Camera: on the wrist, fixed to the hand. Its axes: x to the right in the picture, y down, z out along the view.
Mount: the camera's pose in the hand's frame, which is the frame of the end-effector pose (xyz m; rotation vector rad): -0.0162 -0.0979 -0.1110 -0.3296 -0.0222 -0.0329
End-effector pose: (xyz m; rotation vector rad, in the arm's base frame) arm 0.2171 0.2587 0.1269 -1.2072 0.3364 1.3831
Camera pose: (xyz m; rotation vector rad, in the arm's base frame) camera 0.3468 0.1862 0.1370 -1.4573 0.0723 1.4597
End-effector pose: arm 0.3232 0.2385 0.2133 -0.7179 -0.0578 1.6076
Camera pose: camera 0.4619 0.2017 0.1737 -0.9466 -0.3556 1.5917
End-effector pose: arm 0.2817 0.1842 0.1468 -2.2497 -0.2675 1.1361
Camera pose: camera 0.3672 0.2091 0.2661 -2.5062 -0.5328 1.1697
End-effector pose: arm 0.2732 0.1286 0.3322 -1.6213 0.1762 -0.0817
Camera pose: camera 0.2457 0.0268 0.4373 -1.9533 0.1513 -0.0620
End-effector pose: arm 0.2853 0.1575 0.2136 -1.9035 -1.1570 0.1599
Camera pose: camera 0.2682 0.0949 0.3476 -2.1709 -1.2911 -0.0308
